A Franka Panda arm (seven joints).
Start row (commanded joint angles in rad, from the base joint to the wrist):
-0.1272 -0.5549 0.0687 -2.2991 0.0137 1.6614 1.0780
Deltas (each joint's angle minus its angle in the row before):
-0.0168 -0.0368 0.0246 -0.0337 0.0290 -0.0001 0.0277
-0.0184 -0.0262 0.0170 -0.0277 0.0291 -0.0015 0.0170
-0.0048 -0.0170 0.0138 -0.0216 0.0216 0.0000 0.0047
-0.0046 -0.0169 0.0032 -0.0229 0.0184 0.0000 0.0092
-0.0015 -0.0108 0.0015 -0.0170 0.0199 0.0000 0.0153
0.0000 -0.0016 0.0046 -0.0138 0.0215 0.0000 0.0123
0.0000 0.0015 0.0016 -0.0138 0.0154 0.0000 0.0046
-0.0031 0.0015 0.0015 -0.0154 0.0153 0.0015 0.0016
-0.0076 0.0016 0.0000 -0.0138 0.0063 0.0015 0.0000
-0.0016 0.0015 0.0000 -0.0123 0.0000 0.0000 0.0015
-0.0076 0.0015 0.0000 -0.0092 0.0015 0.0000 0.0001
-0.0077 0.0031 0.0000 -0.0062 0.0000 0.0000 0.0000
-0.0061 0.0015 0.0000 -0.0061 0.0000 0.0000 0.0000
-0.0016 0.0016 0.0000 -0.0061 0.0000 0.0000 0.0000
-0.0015 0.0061 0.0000 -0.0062 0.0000 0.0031 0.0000
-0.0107 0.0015 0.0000 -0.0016 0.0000 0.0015 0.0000
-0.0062 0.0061 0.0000 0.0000 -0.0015 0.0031 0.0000
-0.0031 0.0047 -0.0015 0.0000 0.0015 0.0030 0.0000
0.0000 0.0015 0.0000 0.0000 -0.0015 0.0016 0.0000
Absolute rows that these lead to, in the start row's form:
-0.1440 -0.5917 0.0933 -2.3328 0.0427 1.6613 1.1057
-0.1624 -0.6179 0.1103 -2.3605 0.0718 1.6598 1.1227
-0.1672 -0.6349 0.1241 -2.3821 0.0934 1.6598 1.1274
-0.1718 -0.6518 0.1273 -2.4050 0.1118 1.6598 1.1366
-0.1733 -0.6626 0.1288 -2.4220 0.1317 1.6598 1.1519
-0.1733 -0.6642 0.1334 -2.4358 0.1532 1.6598 1.1642
-0.1733 -0.6627 0.1350 -2.4496 0.1686 1.6598 1.1688
-0.1764 -0.6612 0.1365 -2.4650 0.1839 1.6613 1.1704
-0.1840 -0.6596 0.1365 -2.4788 0.1902 1.6628 1.1704
-0.1856 -0.6581 0.1365 -2.4911 0.1902 1.6628 1.1719
-0.1932 -0.6566 0.1365 -2.5003 0.1917 1.6628 1.1720
-0.2009 -0.6535 0.1365 -2.5065 0.1917 1.6628 1.1720
-0.2070 -0.6520 0.1365 -2.5126 0.1917 1.6628 1.1720
-0.2086 -0.6504 0.1365 -2.5187 0.1917 1.6628 1.1720
-0.2101 -0.6443 0.1365 -2.5249 0.1917 1.6659 1.1720
-0.2208 -0.6428 0.1365 -2.5265 0.1917 1.6674 1.1720
-0.2270 -0.6367 0.1365 -2.5265 0.1902 1.6705 1.1720
-0.2301 -0.6320 0.1350 -2.5265 0.1917 1.6735 1.1720
-0.2301 -0.6305 0.1350 -2.5265 0.1902 1.6751 1.1720

